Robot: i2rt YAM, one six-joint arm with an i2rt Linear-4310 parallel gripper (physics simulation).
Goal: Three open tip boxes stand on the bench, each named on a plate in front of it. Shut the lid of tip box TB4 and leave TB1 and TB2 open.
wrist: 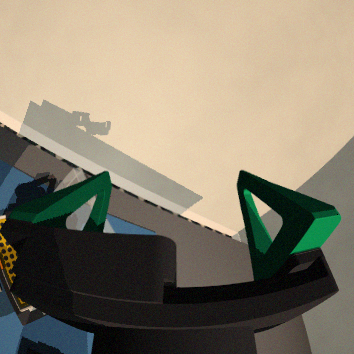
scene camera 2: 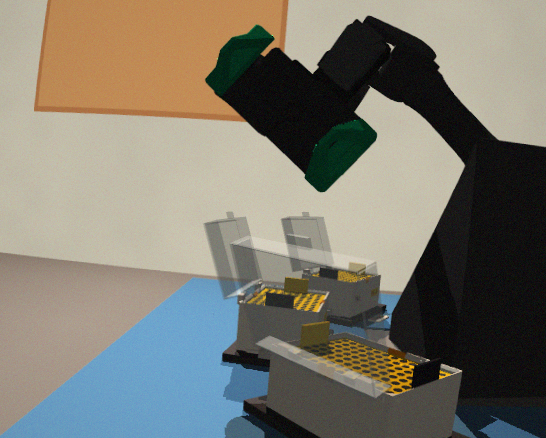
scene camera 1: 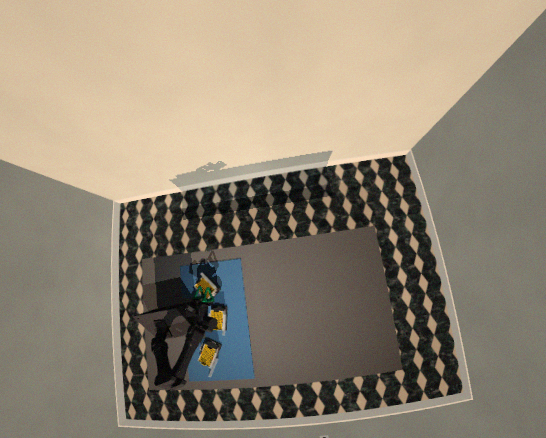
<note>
In view: my gripper [scene camera 2: 275, 89].
My gripper shows as well in the wrist view [wrist: 173, 177].
</note>
